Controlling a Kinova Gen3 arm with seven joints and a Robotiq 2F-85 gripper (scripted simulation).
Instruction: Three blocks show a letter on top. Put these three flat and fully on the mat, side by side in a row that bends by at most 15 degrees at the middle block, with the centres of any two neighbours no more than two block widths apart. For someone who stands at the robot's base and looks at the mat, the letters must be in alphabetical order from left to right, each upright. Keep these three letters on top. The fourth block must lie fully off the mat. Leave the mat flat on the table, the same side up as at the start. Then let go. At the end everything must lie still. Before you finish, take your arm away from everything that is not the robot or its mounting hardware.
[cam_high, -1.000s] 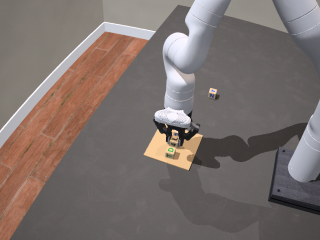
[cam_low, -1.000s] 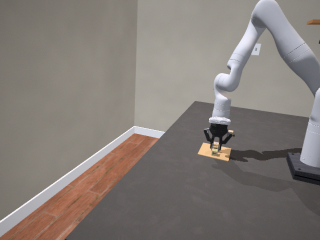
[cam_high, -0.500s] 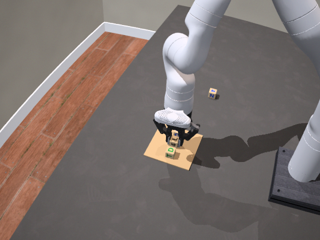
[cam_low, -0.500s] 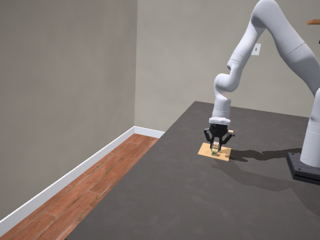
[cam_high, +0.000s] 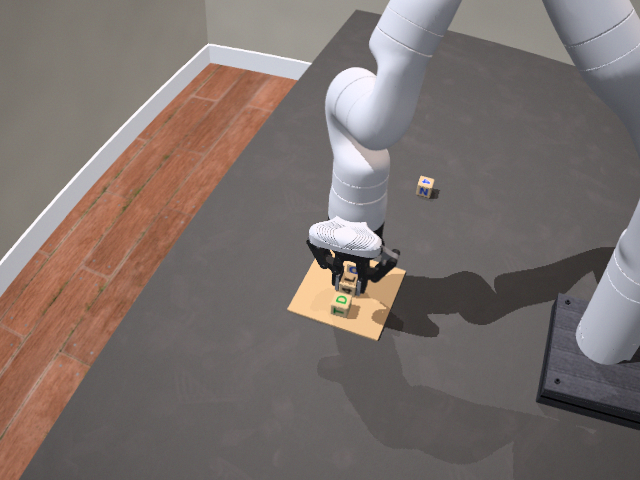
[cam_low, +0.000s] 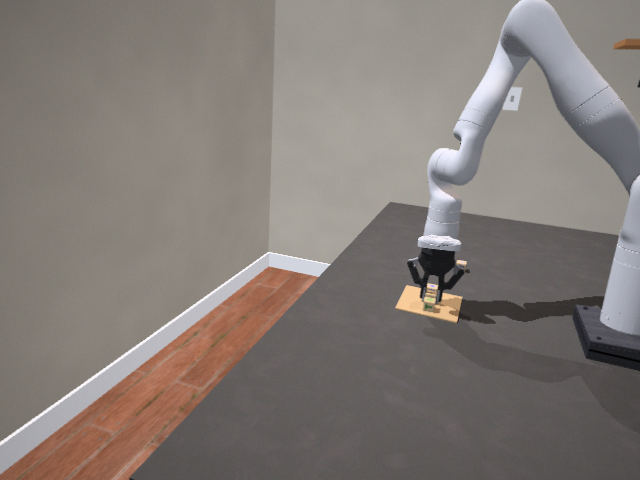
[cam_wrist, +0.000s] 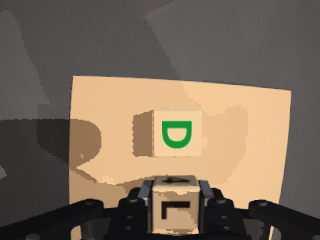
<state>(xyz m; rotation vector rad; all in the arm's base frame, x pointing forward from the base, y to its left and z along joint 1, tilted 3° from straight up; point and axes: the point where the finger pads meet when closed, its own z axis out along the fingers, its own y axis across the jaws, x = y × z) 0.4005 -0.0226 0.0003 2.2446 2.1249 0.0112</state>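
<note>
Right now my hand is 2 cm above the tan mat.
</note>
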